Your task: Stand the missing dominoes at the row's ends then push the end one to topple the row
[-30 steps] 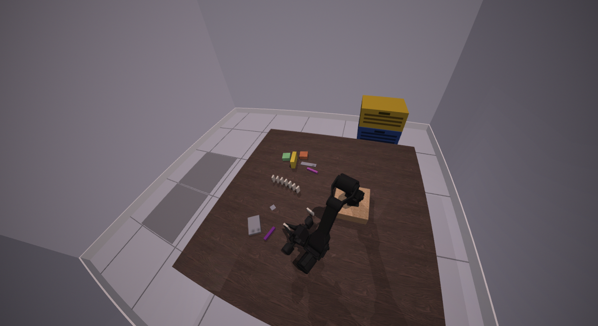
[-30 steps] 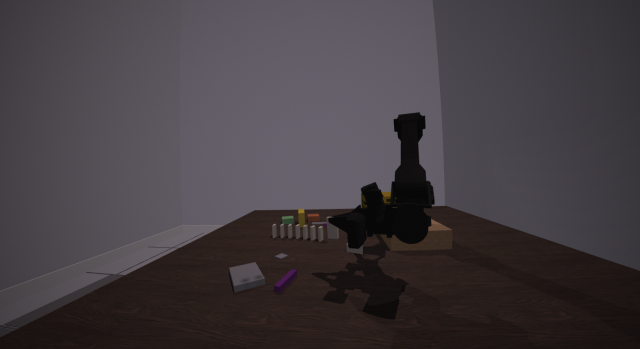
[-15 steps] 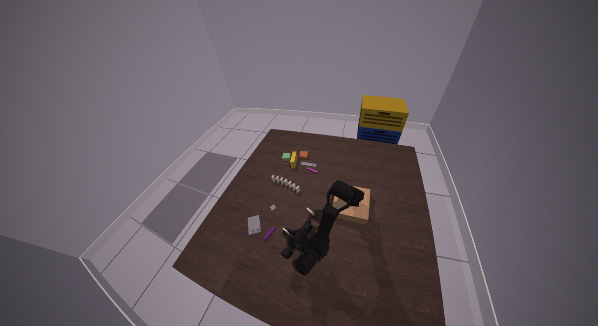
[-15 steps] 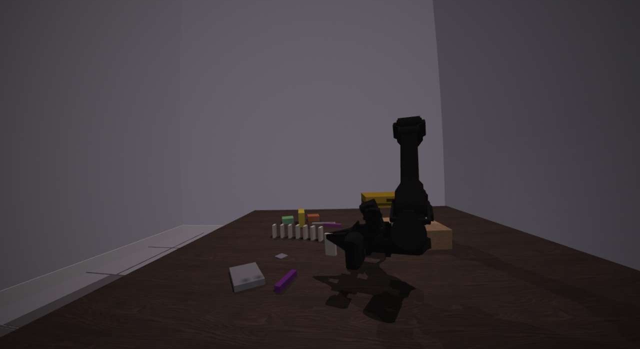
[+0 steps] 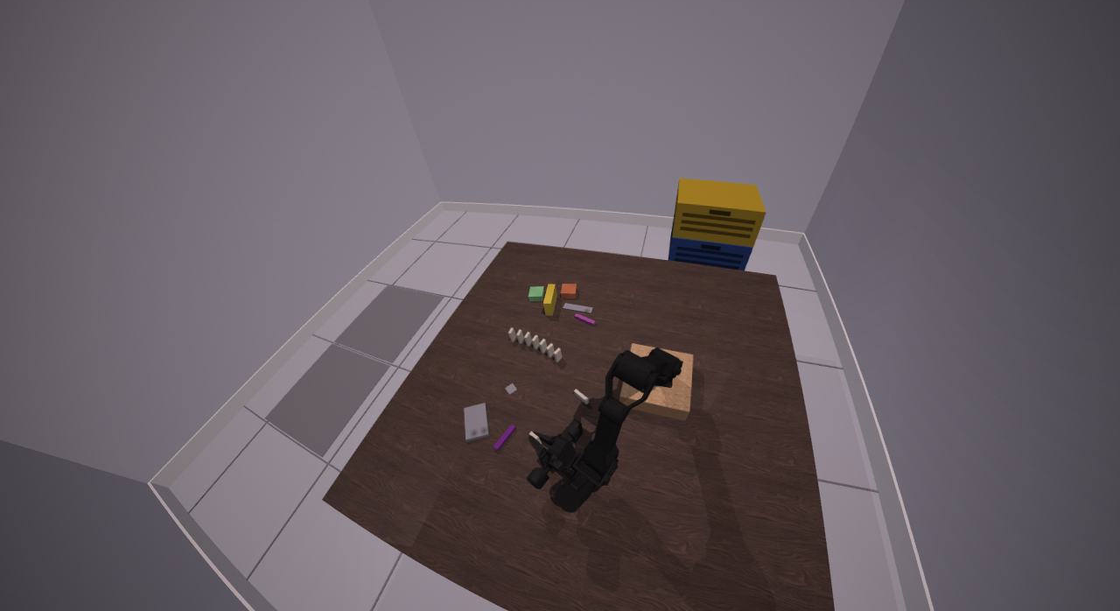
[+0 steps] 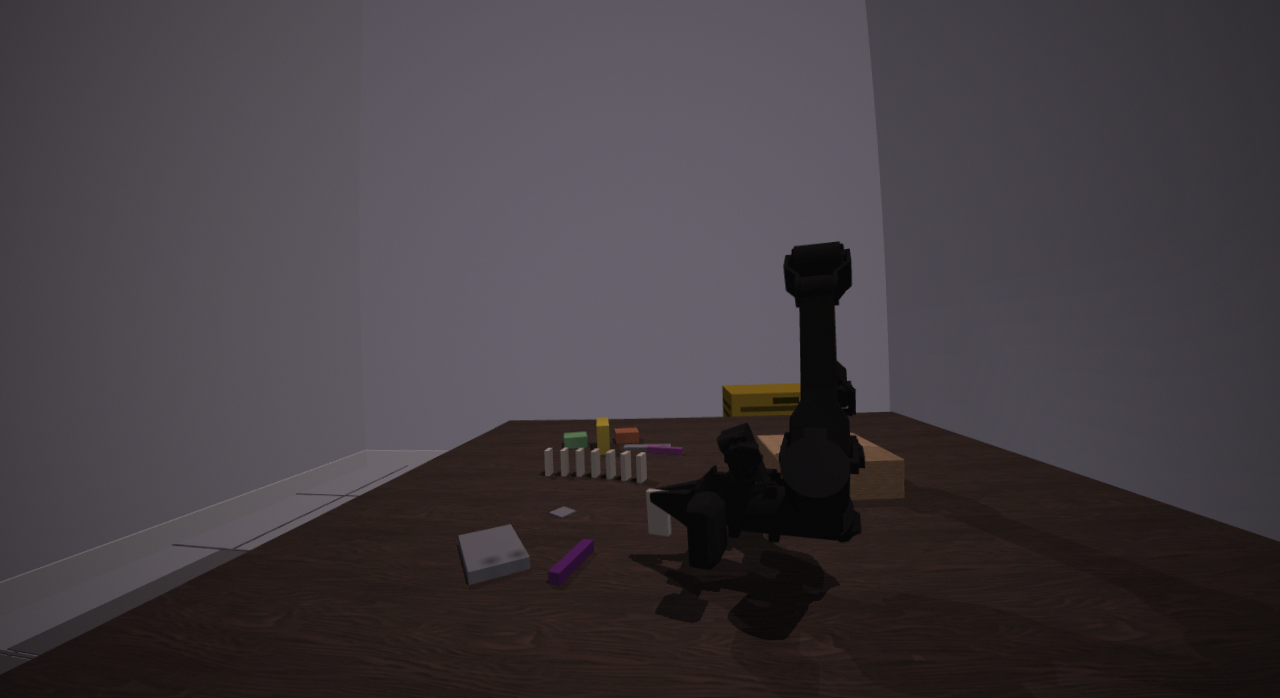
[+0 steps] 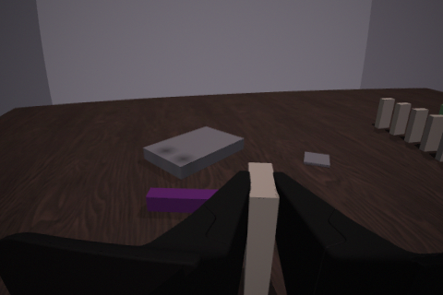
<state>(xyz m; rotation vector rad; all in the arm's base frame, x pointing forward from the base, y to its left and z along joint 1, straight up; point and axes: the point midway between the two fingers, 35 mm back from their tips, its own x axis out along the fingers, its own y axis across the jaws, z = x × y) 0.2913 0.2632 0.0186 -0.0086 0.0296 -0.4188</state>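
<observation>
My gripper tip is now 100 mm short of the purple stick and 80 mm above it. The rest, counted from my gripper tip: small grey tile 140 mm ahead, 150 mm to the right, 80 mm below; then magenta bar 40 mm behind, 480 mm to the right, 80 mm below; then grey flat block 200 mm ahead, 20 mm to the right, 80 mm below.
</observation>
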